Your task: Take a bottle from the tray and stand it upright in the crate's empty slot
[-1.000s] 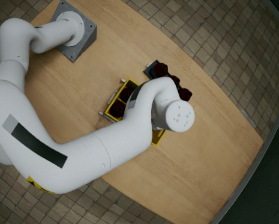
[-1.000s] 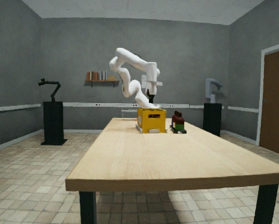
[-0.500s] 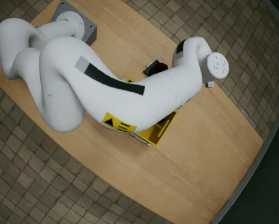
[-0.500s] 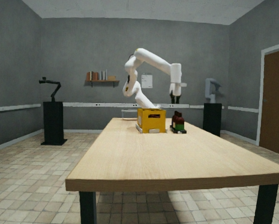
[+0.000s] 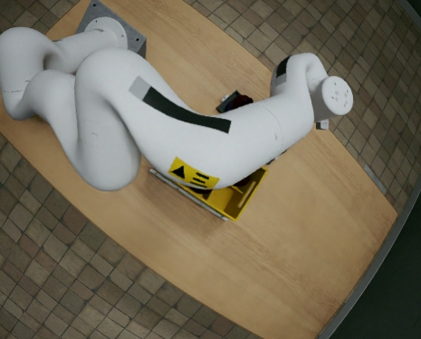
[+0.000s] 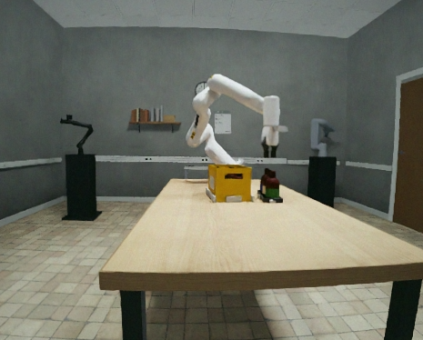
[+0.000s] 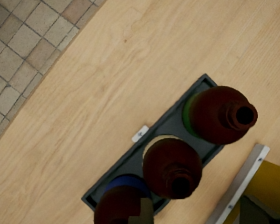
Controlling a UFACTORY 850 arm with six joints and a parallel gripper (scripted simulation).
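The bottle is 160 mm below my hand. From my hand the other things lie so: yellow crate (50 mm behind, 220 mm to the right, 160 mm below); then dark tray (230 mm below).
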